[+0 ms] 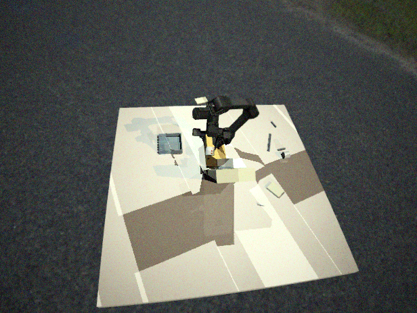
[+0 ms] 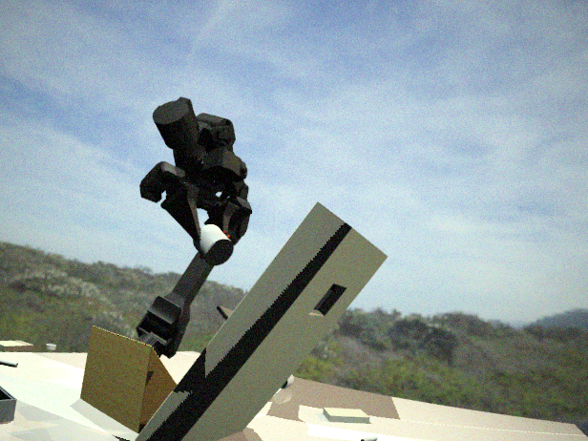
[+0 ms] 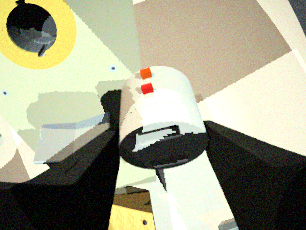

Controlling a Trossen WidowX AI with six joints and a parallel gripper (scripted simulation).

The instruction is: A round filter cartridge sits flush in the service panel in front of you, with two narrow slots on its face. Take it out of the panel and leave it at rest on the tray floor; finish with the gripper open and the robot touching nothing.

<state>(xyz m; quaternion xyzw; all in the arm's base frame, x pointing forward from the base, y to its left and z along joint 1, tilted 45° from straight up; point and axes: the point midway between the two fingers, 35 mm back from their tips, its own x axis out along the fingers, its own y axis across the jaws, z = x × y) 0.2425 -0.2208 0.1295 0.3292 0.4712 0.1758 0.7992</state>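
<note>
Now: the blue-grey tray 30 cm below my gripper tip, 29 cm behind it and 22 cm to the right of it. From my gripper tip the other things lie so: round filter cartridge right at my gripper tip.
</note>
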